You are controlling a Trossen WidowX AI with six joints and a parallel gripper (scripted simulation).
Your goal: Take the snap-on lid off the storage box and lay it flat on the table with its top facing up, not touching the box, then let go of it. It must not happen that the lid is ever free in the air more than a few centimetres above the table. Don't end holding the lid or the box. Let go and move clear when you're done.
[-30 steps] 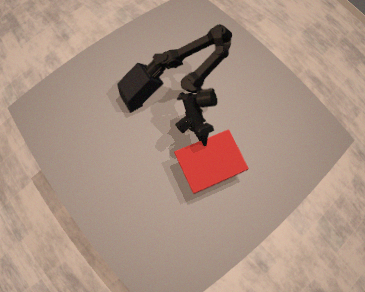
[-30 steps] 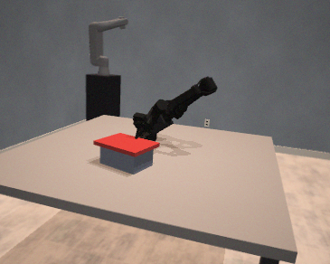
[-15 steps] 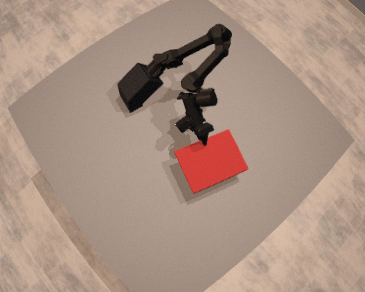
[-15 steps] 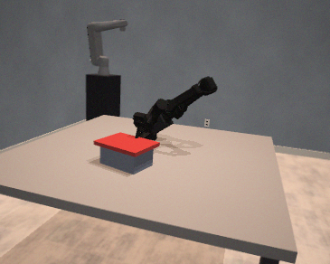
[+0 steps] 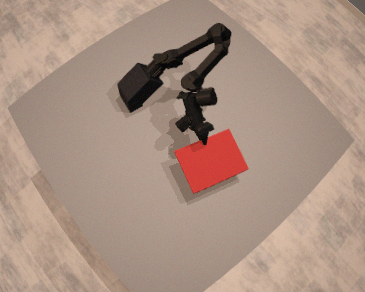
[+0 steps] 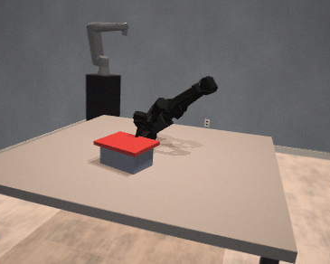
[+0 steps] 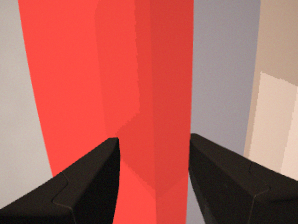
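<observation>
My gripper is now 100 mm short of the red lid, 20 mm to the left of it and 20 mm above it. Also, from my hand: storage box 100 mm ahead, 20 mm to the right, 80 mm below.
</observation>
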